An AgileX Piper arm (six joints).
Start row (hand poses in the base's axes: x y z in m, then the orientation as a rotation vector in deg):
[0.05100, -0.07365, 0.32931, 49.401, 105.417, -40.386]
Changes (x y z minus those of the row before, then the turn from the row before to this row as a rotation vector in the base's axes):
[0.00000, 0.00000, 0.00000, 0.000, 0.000, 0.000]
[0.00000, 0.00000, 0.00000, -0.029, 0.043, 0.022]
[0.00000, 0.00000, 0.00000, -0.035, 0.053, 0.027]
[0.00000, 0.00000, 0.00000, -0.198, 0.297, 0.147]
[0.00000, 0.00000, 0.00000, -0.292, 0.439, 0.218]
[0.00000, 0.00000, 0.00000, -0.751, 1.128, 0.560]
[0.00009, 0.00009, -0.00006, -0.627, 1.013, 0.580]
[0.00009, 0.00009, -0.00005, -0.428, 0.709, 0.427]
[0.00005, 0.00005, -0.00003, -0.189, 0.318, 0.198]
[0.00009, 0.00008, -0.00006, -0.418, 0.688, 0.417]
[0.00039, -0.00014, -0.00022, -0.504, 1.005, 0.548]
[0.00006, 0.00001, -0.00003, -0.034, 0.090, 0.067]
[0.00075, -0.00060, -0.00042, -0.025, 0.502, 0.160]
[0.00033, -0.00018, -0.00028, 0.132, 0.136, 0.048]
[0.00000, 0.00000, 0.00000, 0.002, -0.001, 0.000]
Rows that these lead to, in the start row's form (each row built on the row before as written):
[0.05100, -0.07365, 0.32931, 49.401, 105.417, -40.386]
[0.05100, -0.07365, 0.32931, 49.352, 105.448, -40.421]
[0.05100, -0.07365, 0.32931, 49.292, 105.486, -40.463]
[0.05100, -0.07365, 0.32931, 48.958, 105.697, -40.705]
[0.05100, -0.07365, 0.32931, 48.462, 106.008, -41.061]
[0.05100, -0.07365, 0.32931, 47.181, 106.799, -41.976]
[0.05109, -0.07356, 0.32925, 45.975, 107.546, -42.706]
[0.05118, -0.07347, 0.32920, 45.112, 108.075, -43.193]
[0.05123, -0.07342, 0.32917, 44.719, 108.314, -43.404]
[0.05132, -0.07334, 0.32911, 43.871, 108.820, -43.875]
[0.05171, -0.07348, 0.32889, 42.753, 109.592, -44.504]
[0.05177, -0.07347, 0.32886, 42.641, 109.671, -44.539]
[0.05252, -0.07407, 0.32844, 42.333, 110.145, -44.718]
[0.05285, -0.07425, 0.32816, 42.329, 110.346, -44.637]
[0.05285, -0.07425, 0.32816, 42.330, 110.346, -44.635]

